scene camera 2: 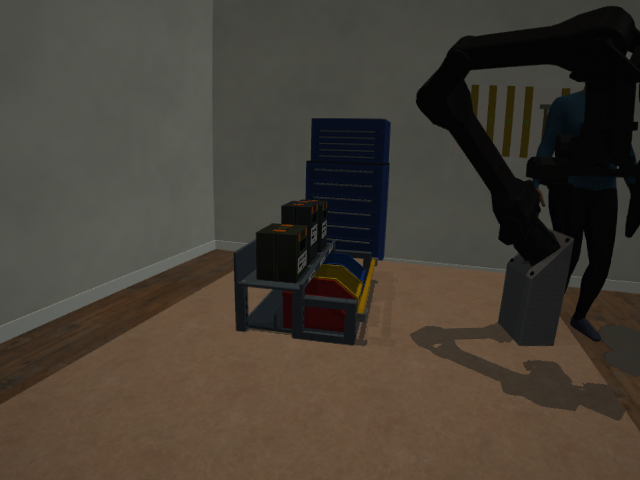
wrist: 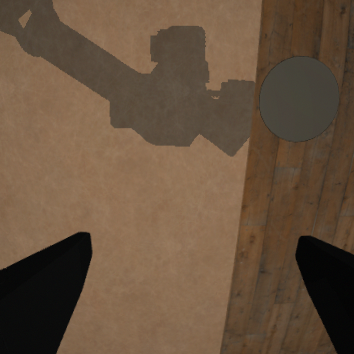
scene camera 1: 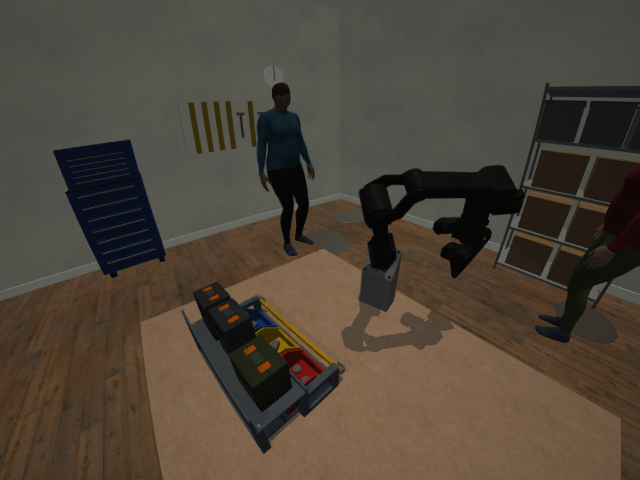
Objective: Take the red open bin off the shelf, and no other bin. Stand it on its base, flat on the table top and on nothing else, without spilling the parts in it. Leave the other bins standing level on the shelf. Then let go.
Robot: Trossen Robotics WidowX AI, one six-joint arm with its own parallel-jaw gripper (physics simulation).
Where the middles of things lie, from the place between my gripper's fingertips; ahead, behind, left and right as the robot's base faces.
Labels:
My gripper is now 450 mm short of the red open bin point(scene camera 1: 309, 367), 60 mm to the left of it and 220 mm above it. Round my hand: dark green case point(scene camera 2: 281, 249) 530 mm ahead, 40 mm to the right, 110 mm below; then dark grey case point(scene camera 1: 233, 325) 560 mm ahead, 150 mm to the right, 90 mm below; then yellow bin point(scene camera 2: 340, 274) 490 mm ahead, 170 mm to the right, 220 mm below.

